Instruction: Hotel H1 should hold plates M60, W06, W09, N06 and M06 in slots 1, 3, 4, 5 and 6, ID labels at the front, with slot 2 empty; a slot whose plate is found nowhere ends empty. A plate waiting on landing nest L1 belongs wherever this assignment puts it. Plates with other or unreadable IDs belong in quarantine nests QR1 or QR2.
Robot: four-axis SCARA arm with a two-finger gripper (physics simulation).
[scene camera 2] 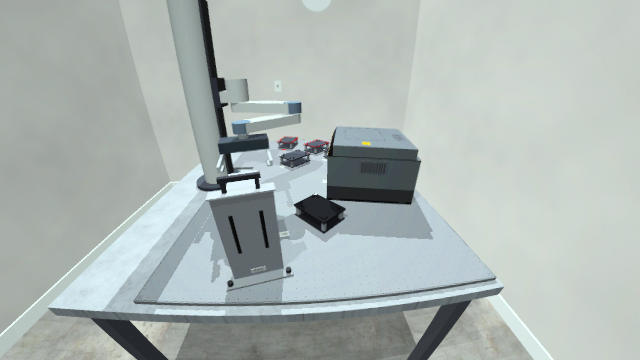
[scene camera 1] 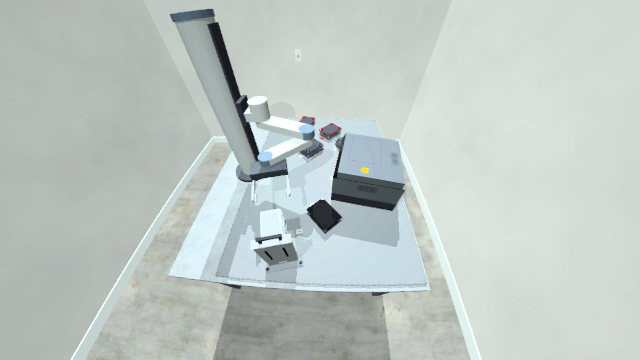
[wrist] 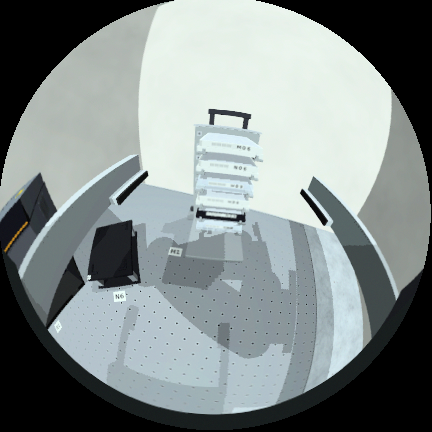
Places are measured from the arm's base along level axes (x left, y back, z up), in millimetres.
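Where they show: gripper, fingertip midpoint: (scene camera 2: 245,166) (scene camera 1: 271,198) (wrist: 229,168).
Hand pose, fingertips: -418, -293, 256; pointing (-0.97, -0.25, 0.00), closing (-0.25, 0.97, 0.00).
Note:
Things, the pixels of their top centre, and the offset from my fingertips, as dx, dy, dz. "*": a spot on its surface instead.
- top plate, middle of its top: (wrist: 228,137) (scene camera 2: 242,181) (scene camera 1: 270,223) -128, -28, +11
- fourth-level plate, middle of its top: (wrist: 224,167) -128, -28, -45
- third-level plate, middle of its top: (wrist: 223,180) -128, -28, -73
- dark plate-like item, surface spot: (wrist: 202,215) * -59, -42, -110
- pale plate, middle of its top: (wrist: 219,204) -128, -28, -129
- black nest, middle of its top: (wrist: 108,245) (scene camera 2: 319,205) (scene camera 1: 323,212) +43, -241, -189
- large grey instrument, middle of its top: (scene camera 2: 370,135) (scene camera 1: 371,154) +305, -501, +12
- dark nest, middle of its top: (scene camera 2: 294,153) (scene camera 1: 310,144) +633, -126, -183
The hotel (scene camera 1: 276,252) (scene camera 2: 250,235) (wrist: 230,130) stands upright at the near left; its labels face my wrist camera. In the wrist view the top plate (wrist: 225,145) reads M06 and the one below (wrist: 225,166) reads N06. The fourth-level plate (wrist: 225,185) and third-level plate (wrist: 220,201) have blurred labels starting with W. A dark plate-like item (wrist: 202,215) with a pale label sits at the second level. A pale plate (wrist: 218,227) is lowest, its label unreadable. My gripper (scene camera 1: 271,196) (scene camera 2: 245,164) (wrist: 229,168) is open and empty, in front of the hotel and apart from it.
A black nest (scene camera 1: 324,215) (scene camera 2: 320,209) (wrist: 112,250) by label N6 stands beside the hotel. A large grey instrument (scene camera 1: 370,160) (scene camera 2: 375,145) is on the right. Two red-edged nests (scene camera 1: 330,130) (scene camera 1: 307,120) (scene camera 2: 317,145) (scene camera 2: 288,141) and a dark nest (scene camera 1: 312,148) (scene camera 2: 295,158) stand farther back.

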